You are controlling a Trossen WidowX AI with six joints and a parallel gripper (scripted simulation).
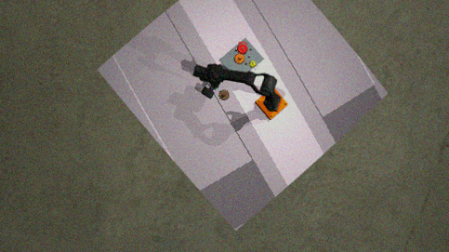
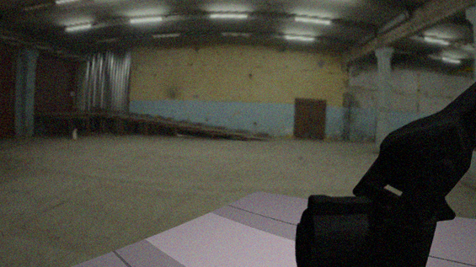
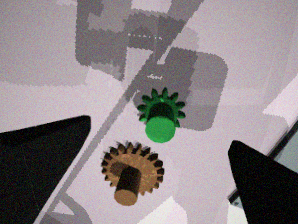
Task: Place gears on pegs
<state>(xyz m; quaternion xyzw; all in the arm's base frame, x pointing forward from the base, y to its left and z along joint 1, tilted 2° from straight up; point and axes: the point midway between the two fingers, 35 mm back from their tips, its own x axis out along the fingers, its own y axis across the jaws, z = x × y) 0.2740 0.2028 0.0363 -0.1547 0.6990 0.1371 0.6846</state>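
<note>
My gripper tip is 3 cm above the small green gear. From my gripper tip the other things lie so: orange gear (5 cm ahead, 21 cm to the right, 3 cm below); brown gear (7 cm behind, 1 cm to the right, 3 cm below); yellow gear (2 cm behind, 26 cm to the right, 3 cm below).
</note>
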